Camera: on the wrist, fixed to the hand. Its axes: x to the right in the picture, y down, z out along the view.
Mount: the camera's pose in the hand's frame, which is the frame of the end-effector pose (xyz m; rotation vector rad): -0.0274 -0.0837 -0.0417 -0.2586 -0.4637 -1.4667
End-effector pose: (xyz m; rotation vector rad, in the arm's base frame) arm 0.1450 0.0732 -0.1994 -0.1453 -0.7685 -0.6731
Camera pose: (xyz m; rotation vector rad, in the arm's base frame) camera 0.1043 0.0067 -0.2579 0.0654 -1.1862 -2.1867
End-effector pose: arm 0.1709 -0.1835 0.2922 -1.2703 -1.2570 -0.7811
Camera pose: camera 0.0959 -0.2457 0.2933 -0.5175 -2.5502 -1.7414
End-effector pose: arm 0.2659 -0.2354 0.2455 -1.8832 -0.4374 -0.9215
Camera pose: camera 0.1775 -0.2297 0.2861 1.7350 2.1309 1.3667
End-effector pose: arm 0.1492 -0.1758 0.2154 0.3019 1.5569 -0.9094
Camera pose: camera 0.0702 -0.1935 0.2696 -1.3250 1.2669 -1.6545
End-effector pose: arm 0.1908 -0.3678 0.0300 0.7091 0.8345 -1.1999
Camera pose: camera 0.0980 -0.3380 0.0286 -0.5816 1.0711 -2.3389
